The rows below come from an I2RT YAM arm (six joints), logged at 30 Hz.
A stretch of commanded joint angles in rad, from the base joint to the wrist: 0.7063, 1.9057, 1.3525, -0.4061, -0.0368, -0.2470; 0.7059, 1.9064, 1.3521, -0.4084, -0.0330, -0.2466; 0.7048, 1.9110, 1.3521, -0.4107, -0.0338, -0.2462; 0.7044, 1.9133, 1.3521, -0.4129, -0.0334, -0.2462; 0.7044, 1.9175, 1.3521, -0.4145, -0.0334, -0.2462; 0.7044, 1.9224, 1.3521, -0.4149, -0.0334, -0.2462; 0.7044, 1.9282, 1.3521, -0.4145, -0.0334, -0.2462; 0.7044, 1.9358, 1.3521, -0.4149, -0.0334, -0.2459; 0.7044, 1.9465, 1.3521, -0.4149, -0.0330, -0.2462; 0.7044, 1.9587, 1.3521, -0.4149, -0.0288, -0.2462; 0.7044, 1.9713, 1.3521, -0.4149, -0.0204, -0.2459; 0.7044, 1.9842, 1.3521, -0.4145, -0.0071, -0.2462; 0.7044, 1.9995, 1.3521, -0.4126, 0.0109, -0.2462; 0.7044, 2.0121, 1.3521, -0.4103, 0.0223, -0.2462; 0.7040, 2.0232, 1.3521, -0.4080, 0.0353, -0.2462; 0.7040, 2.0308, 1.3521, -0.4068, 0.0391, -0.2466; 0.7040, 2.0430, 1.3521, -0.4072, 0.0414, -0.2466; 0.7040, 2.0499, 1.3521, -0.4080, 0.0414, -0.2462
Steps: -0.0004, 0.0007, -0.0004, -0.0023, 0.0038, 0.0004; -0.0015, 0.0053, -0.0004, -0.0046, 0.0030, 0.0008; -0.0019, 0.0076, -0.0004, -0.0068, 0.0034, 0.0008; -0.0019, 0.0118, -0.0004, -0.0084, 0.0034, 0.0008; -0.0019, 0.0167, -0.0004, -0.0088, 0.0034, 0.0008; -0.0019, 0.0225, -0.0004, -0.0084, 0.0034, 0.0008; -0.0019, 0.0301, -0.0004, -0.0088, 0.0034, 0.0011; -0.0019, 0.0408, -0.0004, -0.0088, 0.0038, 0.0008; -0.0019, 0.0530, -0.0004, -0.0088, 0.0080, 0.0008; -0.0019, 0.0656, -0.0004, -0.0088, 0.0164, 0.0011; -0.0019, 0.0785, -0.0004, -0.0084, 0.0297, 0.0008; -0.0019, 0.0938, -0.0004, -0.0065, 0.0477, 0.0008; -0.0019, 0.1064, -0.0004, -0.0042, 0.0591, 0.0008; -0.0023, 0.1175, -0.0004, -0.0019, 0.0721, 0.0008; -0.0023, 0.1251, -0.0004, -0.0007, 0.0759, 0.0004; -0.0023, 0.1373, -0.0004, -0.0011, 0.0782, 0.0004; -0.0023, 0.1442, -0.0004, -0.0019, 0.0782, 0.0008
